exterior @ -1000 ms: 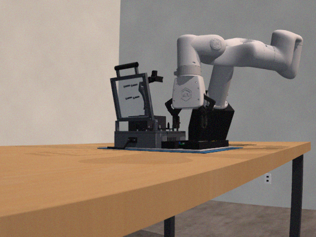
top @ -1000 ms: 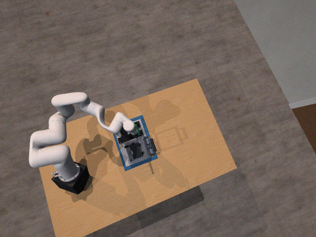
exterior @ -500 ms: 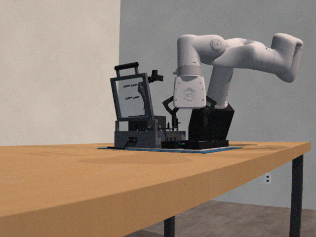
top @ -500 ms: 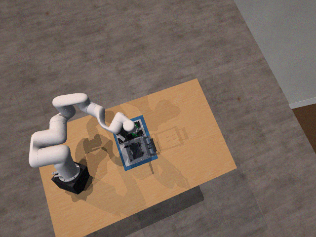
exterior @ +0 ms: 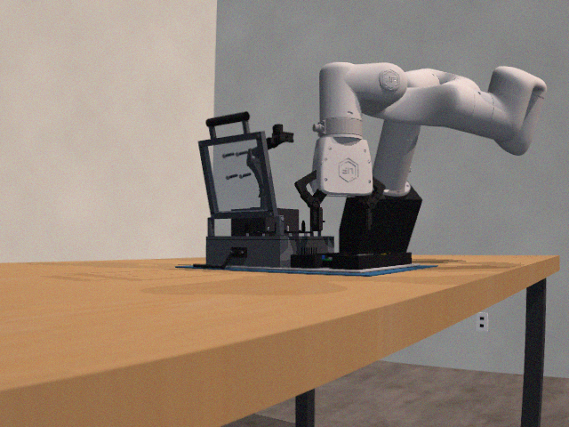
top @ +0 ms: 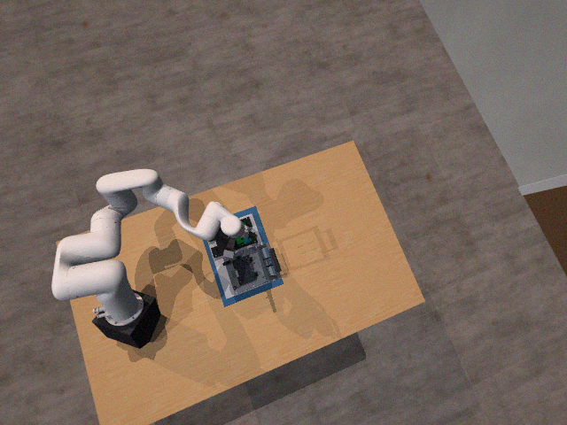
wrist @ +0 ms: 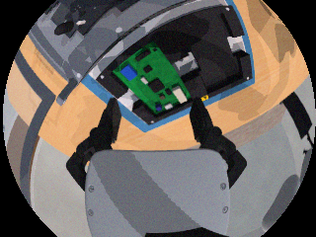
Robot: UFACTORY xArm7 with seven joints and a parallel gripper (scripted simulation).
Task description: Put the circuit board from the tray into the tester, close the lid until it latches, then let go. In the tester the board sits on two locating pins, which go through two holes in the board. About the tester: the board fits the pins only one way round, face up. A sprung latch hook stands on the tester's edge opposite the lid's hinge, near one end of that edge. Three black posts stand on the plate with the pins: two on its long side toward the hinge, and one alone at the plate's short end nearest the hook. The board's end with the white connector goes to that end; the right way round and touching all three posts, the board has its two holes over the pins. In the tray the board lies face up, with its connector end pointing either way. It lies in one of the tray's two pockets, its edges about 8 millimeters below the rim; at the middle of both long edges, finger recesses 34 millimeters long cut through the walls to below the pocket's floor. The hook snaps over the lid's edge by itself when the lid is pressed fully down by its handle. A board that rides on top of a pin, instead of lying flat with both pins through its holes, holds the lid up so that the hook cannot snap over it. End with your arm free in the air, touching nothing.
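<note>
Right now the green circuit board is 6 cm below my hand. Also, from my hand: tester plate: 17 cm to the right, 1 cm below, 1 cm behind; then latch hook: 12 cm to the right, 9 cm behind, 1 cm above; then tester: 13 cm to the right, 4 cm above, 1 cm ahead.
</note>
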